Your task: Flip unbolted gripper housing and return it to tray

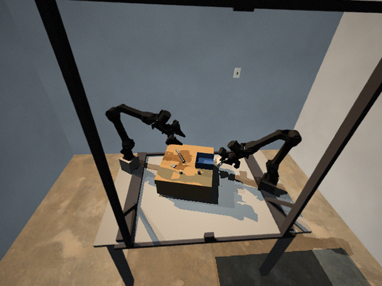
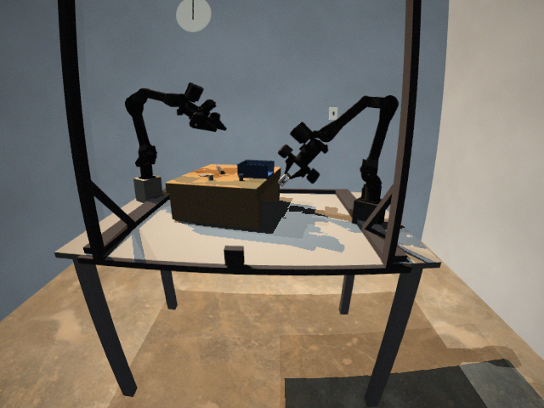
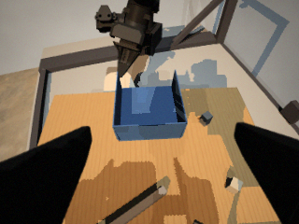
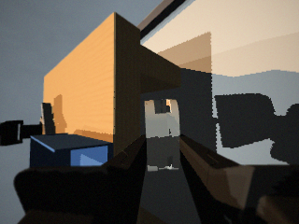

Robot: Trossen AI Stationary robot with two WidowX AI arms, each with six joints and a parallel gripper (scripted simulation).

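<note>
Now: right hand 40 mm to the right of the white gripper housing, 40 mm above it and 10 mm short of it. Also, from my right hand: grey rod 320 mm to the left, 10 mm below, 10 mm behind; wooden block 260 mm to the left, 70 mm below, 60 mm behind; gripper housing half 50 mm below, 30 mm to the left, 10 mm ahead.
</note>
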